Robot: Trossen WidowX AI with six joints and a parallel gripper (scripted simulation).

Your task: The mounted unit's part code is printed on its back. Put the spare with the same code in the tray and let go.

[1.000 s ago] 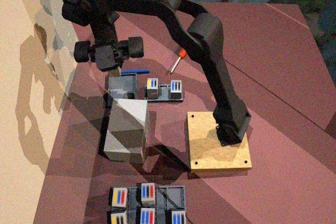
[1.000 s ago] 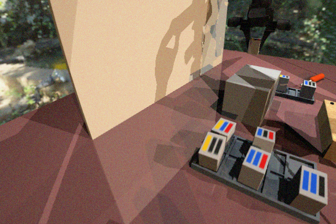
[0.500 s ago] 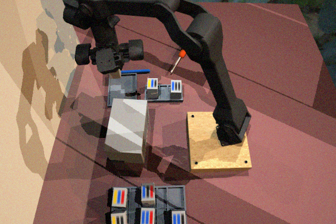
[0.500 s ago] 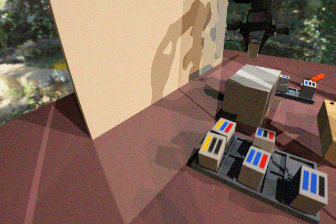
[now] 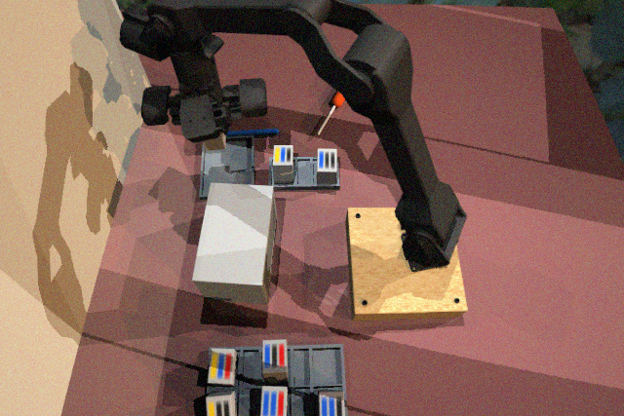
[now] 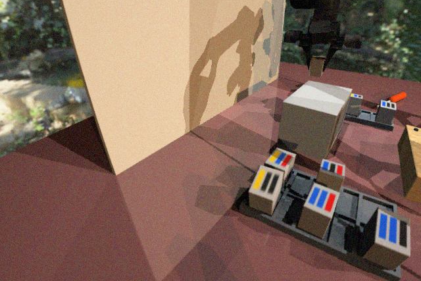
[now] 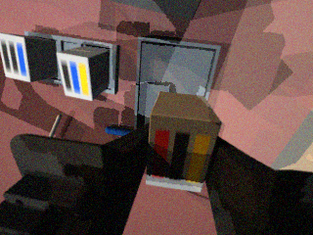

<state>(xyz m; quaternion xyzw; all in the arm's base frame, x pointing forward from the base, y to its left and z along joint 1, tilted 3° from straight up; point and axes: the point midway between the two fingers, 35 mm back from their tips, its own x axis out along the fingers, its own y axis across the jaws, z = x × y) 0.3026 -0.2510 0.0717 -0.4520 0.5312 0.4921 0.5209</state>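
Right now my gripper tip is 100 mm above the grey tray, 10 mm to the right of it and 10 mm past it. From my gripper tip the other things lie so: blue pen (100 mm below, 60 mm to the right, 40 mm behind); grey holder (140 mm behind, 90 mm below, 50 mm to the left); mounted unit (190 mm to the left, 50 mm below, 10 mm behind).
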